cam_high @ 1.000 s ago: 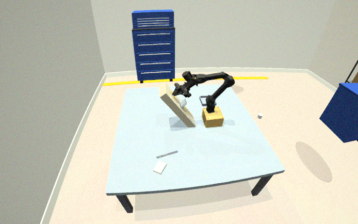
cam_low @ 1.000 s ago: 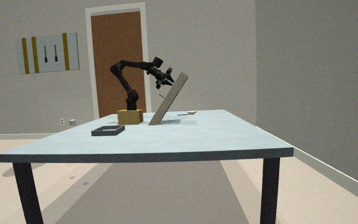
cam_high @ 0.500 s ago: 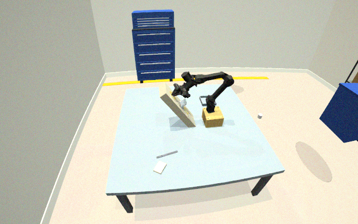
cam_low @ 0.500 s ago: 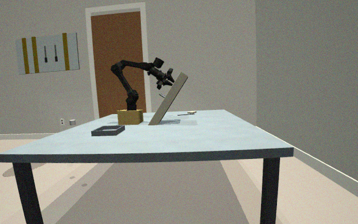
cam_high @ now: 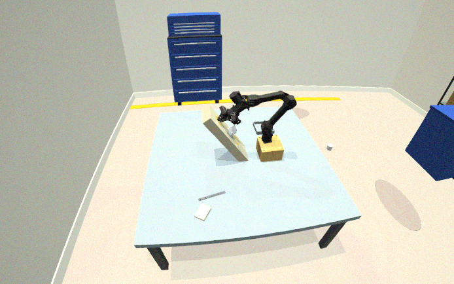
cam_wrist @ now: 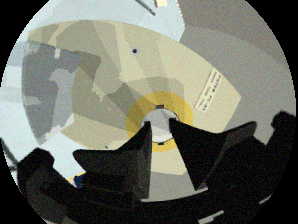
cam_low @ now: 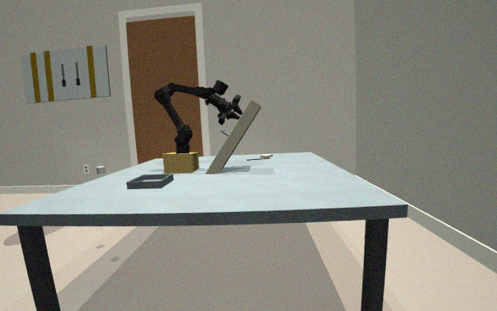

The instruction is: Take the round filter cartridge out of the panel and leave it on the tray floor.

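My gripper tip is now 1 cm short of the white round filter cartridge and 1 cm above it. Also, from my gripper tip: dark grey tray (45 cm behind, 22 cm to the right, 27 cm below); white pad (20 cm ahead, 46 cm to the left, 28 cm below).
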